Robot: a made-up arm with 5 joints. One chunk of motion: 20 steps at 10 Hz.
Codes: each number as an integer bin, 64 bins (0 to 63) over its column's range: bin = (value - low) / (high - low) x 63, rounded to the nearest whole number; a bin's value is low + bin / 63 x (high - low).
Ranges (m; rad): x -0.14..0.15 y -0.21..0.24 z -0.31..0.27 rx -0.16..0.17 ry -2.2..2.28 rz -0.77..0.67
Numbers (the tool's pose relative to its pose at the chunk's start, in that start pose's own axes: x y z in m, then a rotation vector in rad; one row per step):
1: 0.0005 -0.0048 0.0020 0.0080 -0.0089 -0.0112
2: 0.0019 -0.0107 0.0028 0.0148 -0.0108 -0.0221
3: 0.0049 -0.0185 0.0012 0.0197 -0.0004 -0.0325
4: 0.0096 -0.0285 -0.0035 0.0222 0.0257 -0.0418
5: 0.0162 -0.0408 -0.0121 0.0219 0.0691 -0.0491
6: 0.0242 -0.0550 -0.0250 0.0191 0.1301 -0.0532
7: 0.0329 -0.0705 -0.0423 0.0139 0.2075 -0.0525
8: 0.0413 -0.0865 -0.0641 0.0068 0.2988 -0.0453
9: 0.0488 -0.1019 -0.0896 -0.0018 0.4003 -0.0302
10: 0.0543 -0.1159 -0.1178 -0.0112 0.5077 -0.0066
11: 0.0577 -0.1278 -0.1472 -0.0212 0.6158 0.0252
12: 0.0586 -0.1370 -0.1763 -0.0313 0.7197 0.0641
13: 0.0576 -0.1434 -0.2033 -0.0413 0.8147 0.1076
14: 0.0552 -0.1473 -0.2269 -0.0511 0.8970 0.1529
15: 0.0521 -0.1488 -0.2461 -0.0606 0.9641 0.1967
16: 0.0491 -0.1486 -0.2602 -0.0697 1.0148 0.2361
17: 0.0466 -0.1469 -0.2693 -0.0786 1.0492 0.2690
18: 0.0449 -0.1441 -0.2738 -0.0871 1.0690 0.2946
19: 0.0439 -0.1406 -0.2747 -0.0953 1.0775 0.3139
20: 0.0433 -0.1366 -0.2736 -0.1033 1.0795 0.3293
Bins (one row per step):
1: 31 29 34 32 31 33
2: 31 28 34 33 31 33
3: 31 27 34 34 31 32
4: 32 25 33 35 31 32
5: 34 24 32 35 32 32
6: 36 22 31 34 33 31
7: 38 20 29 33 34 31
8: 39 17 27 32 35 32
9: 41 15 24 30 37 32
10: 42 13 21 28 38 33
11: 43 12 18 26 40 35
12: 43 10 15 25 41 36
13: 43 9 12 23 42 38
14: 42 9 9 21 44 40
15: 42 9 7 19 44 42
16: 41 9 5 17 45 44
17: 41 9 4 16 46 45
18: 40 9 4 14 46 47
19: 40 10 4 12 46 47
20: 40 10 4 11 46 48

